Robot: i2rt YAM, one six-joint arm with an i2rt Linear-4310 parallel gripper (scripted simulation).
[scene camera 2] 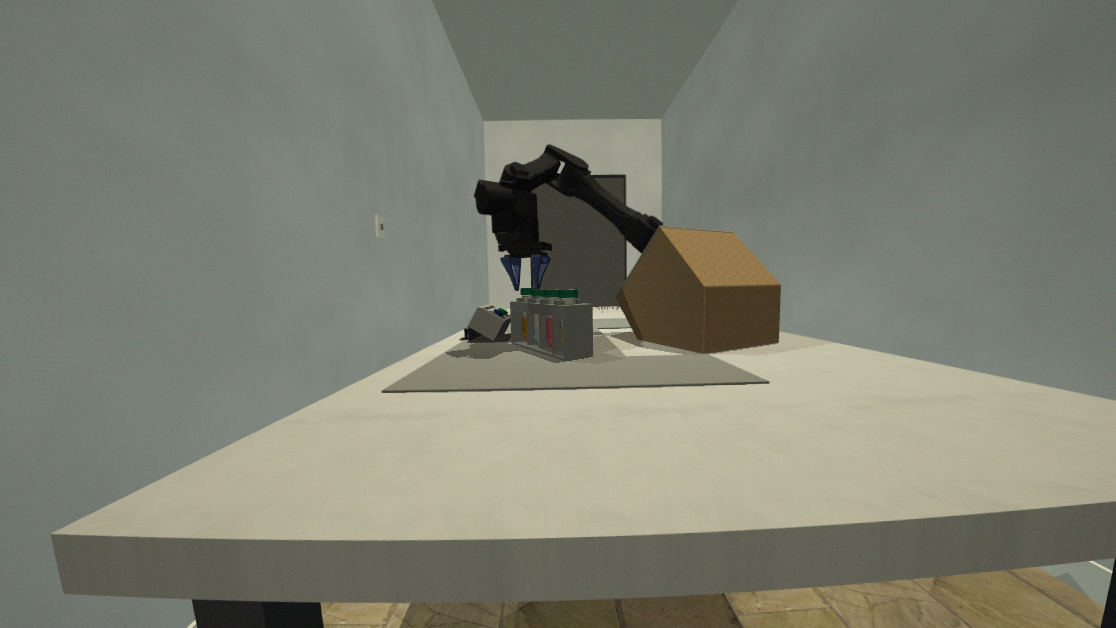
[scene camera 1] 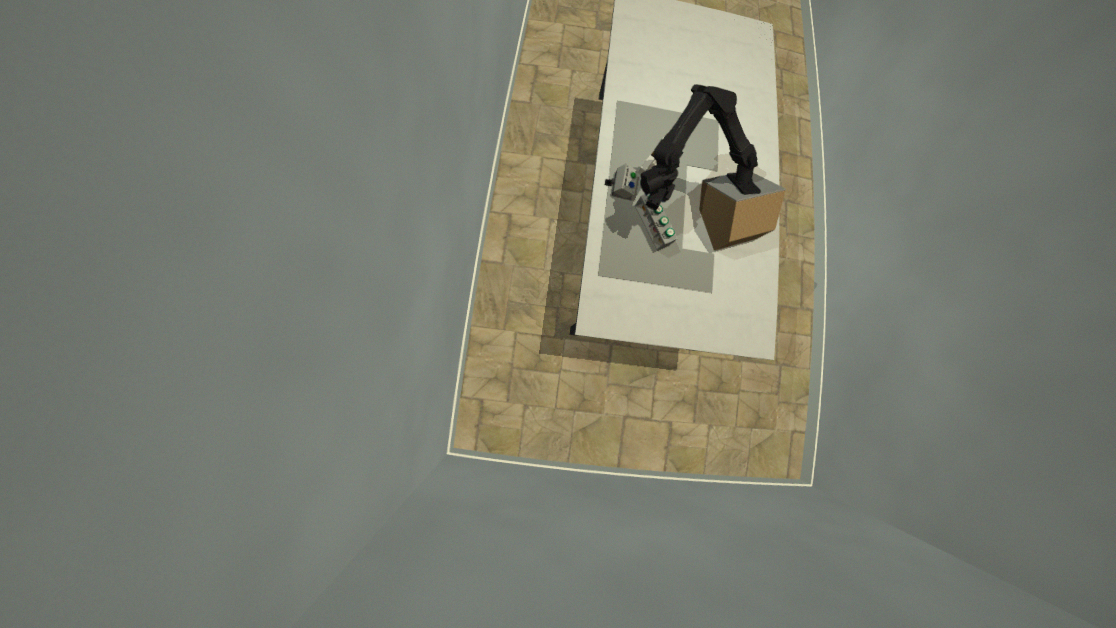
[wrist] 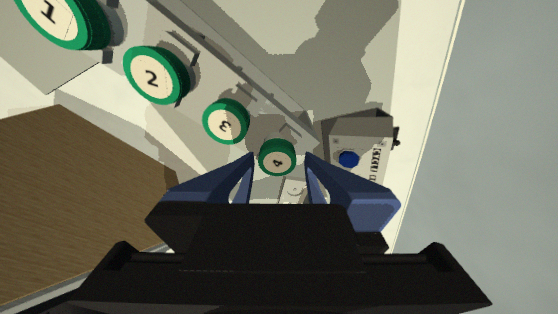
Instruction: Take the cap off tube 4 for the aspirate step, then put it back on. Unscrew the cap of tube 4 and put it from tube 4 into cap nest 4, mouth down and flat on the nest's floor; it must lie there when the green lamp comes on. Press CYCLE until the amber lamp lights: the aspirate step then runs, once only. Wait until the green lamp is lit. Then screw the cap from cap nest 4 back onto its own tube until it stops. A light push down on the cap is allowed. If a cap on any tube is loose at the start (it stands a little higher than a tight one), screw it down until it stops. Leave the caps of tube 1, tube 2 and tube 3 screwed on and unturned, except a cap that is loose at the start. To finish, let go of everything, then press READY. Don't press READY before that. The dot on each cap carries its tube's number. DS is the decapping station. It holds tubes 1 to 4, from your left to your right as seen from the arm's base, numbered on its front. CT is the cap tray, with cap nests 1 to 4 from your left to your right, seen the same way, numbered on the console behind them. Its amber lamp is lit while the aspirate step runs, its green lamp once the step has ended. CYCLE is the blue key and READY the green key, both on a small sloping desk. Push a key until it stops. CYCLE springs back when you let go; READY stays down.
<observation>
The pictures show: my gripper and a sloping key desk.
My gripper also shows in the wrist view.
</observation>
